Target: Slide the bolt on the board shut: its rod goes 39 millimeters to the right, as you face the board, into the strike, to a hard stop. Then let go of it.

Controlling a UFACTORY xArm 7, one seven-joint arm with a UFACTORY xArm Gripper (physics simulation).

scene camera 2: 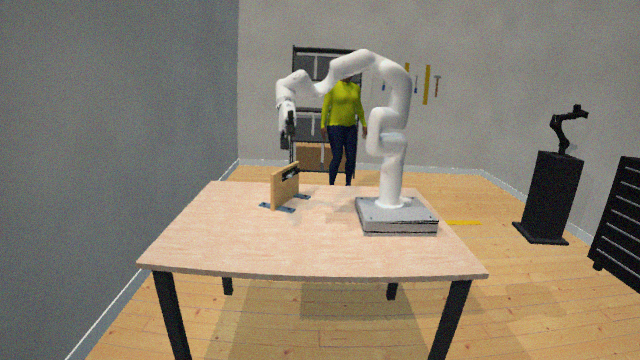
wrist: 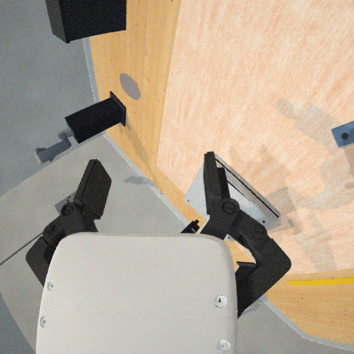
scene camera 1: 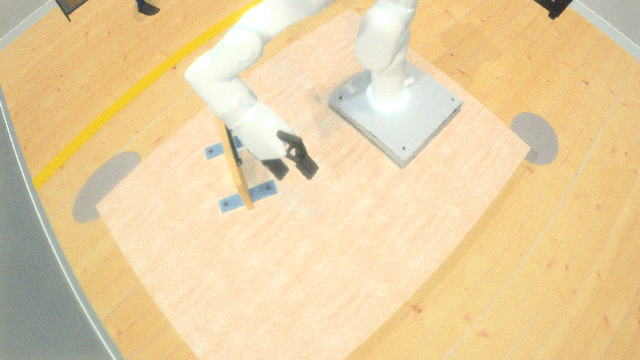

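Seen in the pictures: gripper, fingertip midpoint: [scene camera 2: 287, 142] [scene camera 1: 298, 174]; arm's base, origin of the base link: [scene camera 2: 389, 204] [scene camera 1: 387, 94].
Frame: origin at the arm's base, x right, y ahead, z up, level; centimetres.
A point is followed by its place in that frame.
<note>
An upright wooden board [scene camera 1: 234, 167] {x -1.4, y 49.4, z 11.1 cm} [scene camera 2: 278, 192] {x -2.0, y 49.0, z 1.7 cm} stands on blue feet on the table [scene camera 1: 300, 280] {x -29.7, y 50.5, z -6.0 cm} [scene camera 2: 225, 250] {x -42.3, y 57.1, z -6.0 cm} [wrist: 260, 60]. The dark bolt [scene camera 1: 233, 146] {x 5.4, y 46.7, z 8.7 cm} [scene camera 2: 290, 173] {x 7.2, y 45.8, z 8.1 cm} is on the board's face towards the robot base, near its top. The arm partly hides it in scene camera 1, and it is too small to tell how far its rod stands from the strike. My gripper [scene camera 1: 295, 173] {x -19.6, y 40.8, z 28.1 cm} [scene camera 2: 286, 142] {x -19.6, y 40.8, z 28.1 cm} [wrist: 152, 166] is open and empty. It hangs above the table, higher than the board and apart from it. The bolt does not show in the wrist view.
The robot's base plate [scene camera 1: 400, 127] {x -11.2, y 4.5, z 0.3 cm} [scene camera 2: 397, 215] {x -12.3, y -2.5, z 0.7 cm} [wrist: 196, 192] is on the table, across from the bolt side of the board. A blue foot [scene camera 1: 232, 202] {x -1.2, y 54.3, z -5.2 cm} [scene camera 2: 277, 207] {x -3.1, y 49.2, z -5.1 cm} [wrist: 344, 135] of the board lies flat. A person [scene camera 2: 343, 105] stands behind the table. A black pedestal [scene camera 2: 555, 195] [wrist: 95, 120] stands apart.
</note>
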